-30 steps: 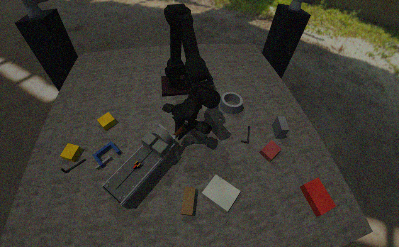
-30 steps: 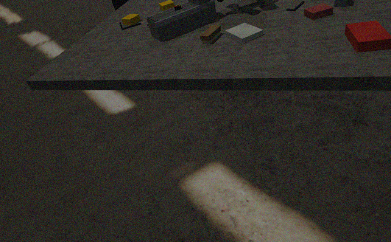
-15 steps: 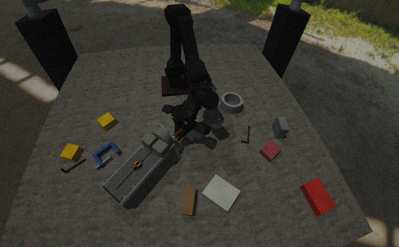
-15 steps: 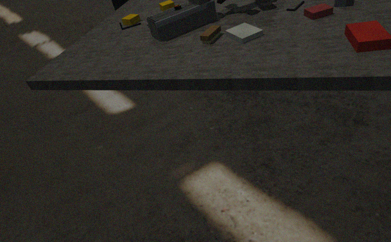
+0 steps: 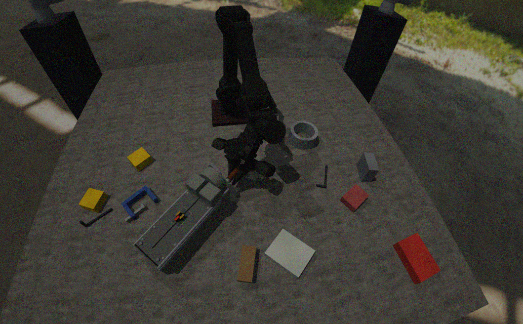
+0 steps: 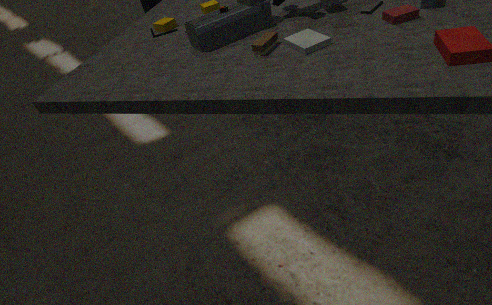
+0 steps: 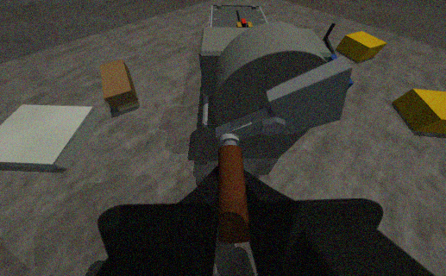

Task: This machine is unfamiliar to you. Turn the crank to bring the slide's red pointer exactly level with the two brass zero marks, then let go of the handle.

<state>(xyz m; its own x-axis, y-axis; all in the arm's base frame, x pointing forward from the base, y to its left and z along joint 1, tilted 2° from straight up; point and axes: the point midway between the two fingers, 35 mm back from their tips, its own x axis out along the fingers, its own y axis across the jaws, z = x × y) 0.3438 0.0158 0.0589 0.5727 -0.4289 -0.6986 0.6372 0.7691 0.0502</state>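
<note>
My gripper tip is 120 mm short of the red pointer, 130 mm to the left of it and 40 mm below it. Round my gripper tip: white plate (200 mm ahead, 140 mm to the left, 30 mm below); brown crank handle (10 mm behind, 10 mm to the left, 30 mm above); brown block (220 mm ahead, 30 mm to the left, 30 mm below).
</note>
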